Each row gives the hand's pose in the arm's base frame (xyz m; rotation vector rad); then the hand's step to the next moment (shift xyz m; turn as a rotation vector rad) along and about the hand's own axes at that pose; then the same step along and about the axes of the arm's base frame.
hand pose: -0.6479 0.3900 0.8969 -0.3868 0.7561 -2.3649
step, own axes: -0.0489 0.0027 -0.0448 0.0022 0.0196 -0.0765
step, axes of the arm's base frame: 0.0191 0.0483 -0.0413 -0.0261 0.0182 -0.0723
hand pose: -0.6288 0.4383 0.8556 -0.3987 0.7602 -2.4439
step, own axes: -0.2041 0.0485 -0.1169 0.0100 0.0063 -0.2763
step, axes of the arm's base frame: 0.1354 0.1349 -0.1454 -0.1223 0.1093 -0.2227
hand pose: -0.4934 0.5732 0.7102 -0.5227 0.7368 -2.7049
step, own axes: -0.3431 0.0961 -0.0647 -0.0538 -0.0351 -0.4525
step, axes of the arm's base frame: 0.2966 0.0730 -0.1946 -0.1457 0.2421 -0.3592
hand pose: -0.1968 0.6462 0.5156 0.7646 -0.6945 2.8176
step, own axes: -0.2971 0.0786 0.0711 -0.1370 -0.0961 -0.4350
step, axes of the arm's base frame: 0.2678 -0.1070 -0.1279 -0.0511 0.2866 -0.3640
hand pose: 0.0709 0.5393 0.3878 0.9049 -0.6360 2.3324
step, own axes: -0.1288 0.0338 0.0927 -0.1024 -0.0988 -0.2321
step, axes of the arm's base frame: 0.1004 -0.1215 -0.0386 0.0213 0.1785 -0.2045
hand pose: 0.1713 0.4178 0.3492 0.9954 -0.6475 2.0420
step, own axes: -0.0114 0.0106 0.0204 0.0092 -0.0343 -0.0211
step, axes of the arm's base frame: 0.0049 -0.0252 0.0011 0.0148 0.0386 -0.0007
